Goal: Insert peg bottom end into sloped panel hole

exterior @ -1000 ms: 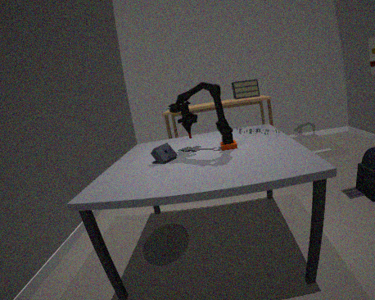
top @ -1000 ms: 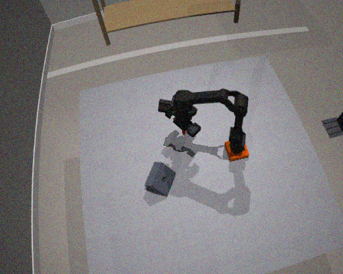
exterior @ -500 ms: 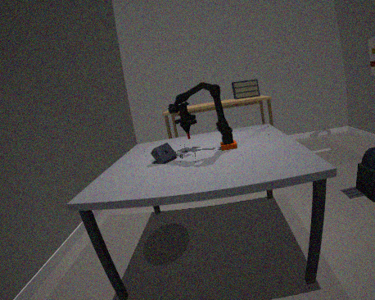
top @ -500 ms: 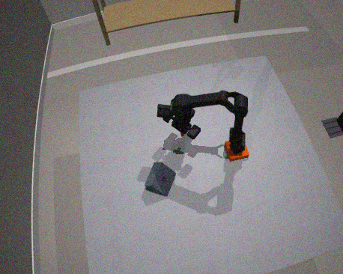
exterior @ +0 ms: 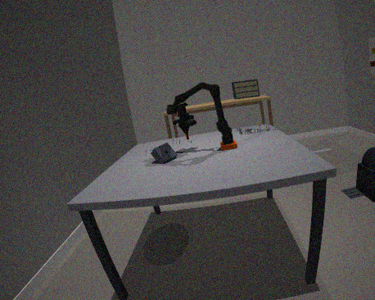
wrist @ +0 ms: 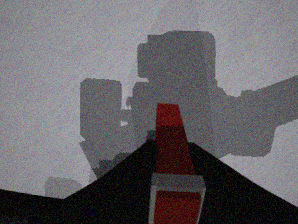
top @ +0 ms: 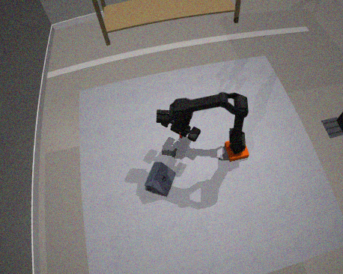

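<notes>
Now: gripper tip 18 cm short of the grey sloped panel, 15 cm to the right of it and 7 cm above it. The rest, counted from my gripper tip: square peg (2 cm above).
</notes>
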